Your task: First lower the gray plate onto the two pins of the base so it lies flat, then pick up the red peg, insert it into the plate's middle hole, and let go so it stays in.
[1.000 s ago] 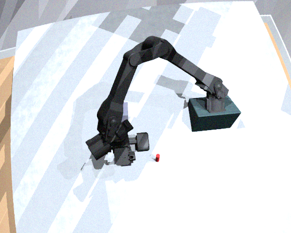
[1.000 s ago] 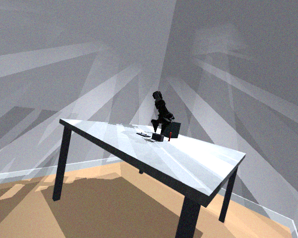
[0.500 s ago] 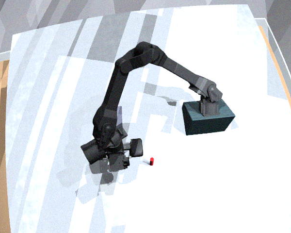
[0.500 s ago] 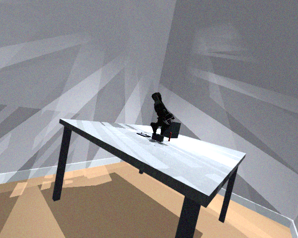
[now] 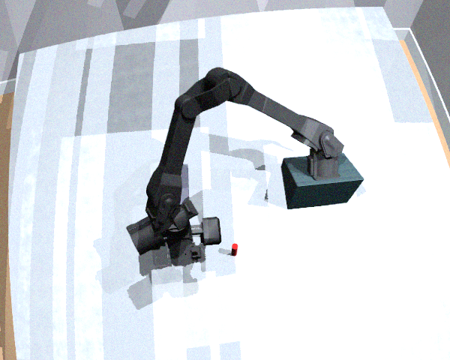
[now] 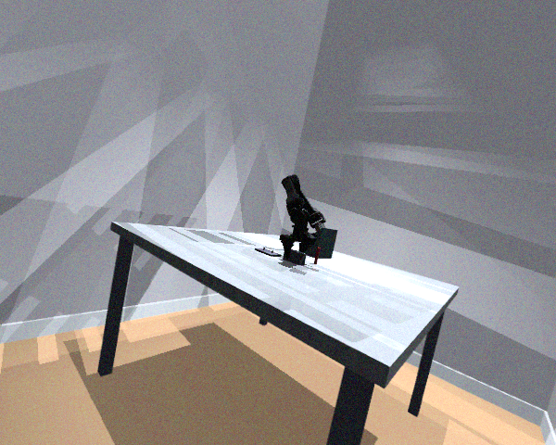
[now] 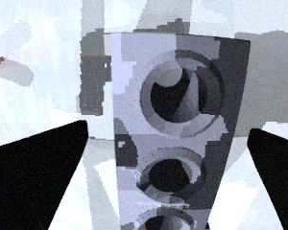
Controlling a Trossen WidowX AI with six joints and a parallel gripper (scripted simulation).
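My gripper tip is 16 cm to the left of the base and 1 cm above it. Also, from my gripper tip: red peg (12 cm behind, 4 cm to the left, 2 cm above); then gray plate (2 cm above).
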